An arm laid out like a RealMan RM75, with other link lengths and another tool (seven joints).
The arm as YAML. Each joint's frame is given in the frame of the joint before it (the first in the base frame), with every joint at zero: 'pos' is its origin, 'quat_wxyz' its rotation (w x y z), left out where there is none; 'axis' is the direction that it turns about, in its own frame. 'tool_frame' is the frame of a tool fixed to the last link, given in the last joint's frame.
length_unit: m
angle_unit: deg
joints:
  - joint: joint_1
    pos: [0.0, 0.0, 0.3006]
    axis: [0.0, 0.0, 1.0]
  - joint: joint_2
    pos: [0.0, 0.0, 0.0]
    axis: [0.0, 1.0, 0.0]
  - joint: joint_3
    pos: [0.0, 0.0, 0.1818]
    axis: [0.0, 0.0, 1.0]
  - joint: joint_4
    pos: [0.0, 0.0, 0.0]
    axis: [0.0, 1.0, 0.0]
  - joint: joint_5
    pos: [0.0, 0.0, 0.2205]
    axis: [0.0, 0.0, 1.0]
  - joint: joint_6
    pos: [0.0, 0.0, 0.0]
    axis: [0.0, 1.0, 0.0]
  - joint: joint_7
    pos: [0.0, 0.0, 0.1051]
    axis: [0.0, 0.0, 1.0]
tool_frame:
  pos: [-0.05, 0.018, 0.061]
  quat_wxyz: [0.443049, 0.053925, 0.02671, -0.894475]
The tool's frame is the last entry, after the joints.
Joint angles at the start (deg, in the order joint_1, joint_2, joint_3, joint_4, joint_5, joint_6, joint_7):
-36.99, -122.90, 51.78, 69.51, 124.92, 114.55, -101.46
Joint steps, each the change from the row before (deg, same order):
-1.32, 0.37, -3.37, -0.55, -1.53, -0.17, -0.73
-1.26, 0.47, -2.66, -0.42, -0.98, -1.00, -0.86
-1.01, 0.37, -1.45, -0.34, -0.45, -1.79, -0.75
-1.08, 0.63, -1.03, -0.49, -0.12, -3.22, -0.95
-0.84, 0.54, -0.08, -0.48, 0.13, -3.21, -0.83
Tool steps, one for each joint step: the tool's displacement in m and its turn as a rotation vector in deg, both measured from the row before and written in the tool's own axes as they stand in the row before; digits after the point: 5 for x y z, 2 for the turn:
-0.00063, 0.00930, -0.00568, -3.70, -0.67, -0.78
0.00095, 0.01021, -0.00463, -3.38, 0.26, -0.77
0.00213, 0.00973, -0.00167, -2.66, 0.93, -0.59
0.00504, 0.01260, -0.00095, -3.15, 2.10, -0.85
0.00469, 0.01059, 0.00122, -2.23, 2.11, -0.61

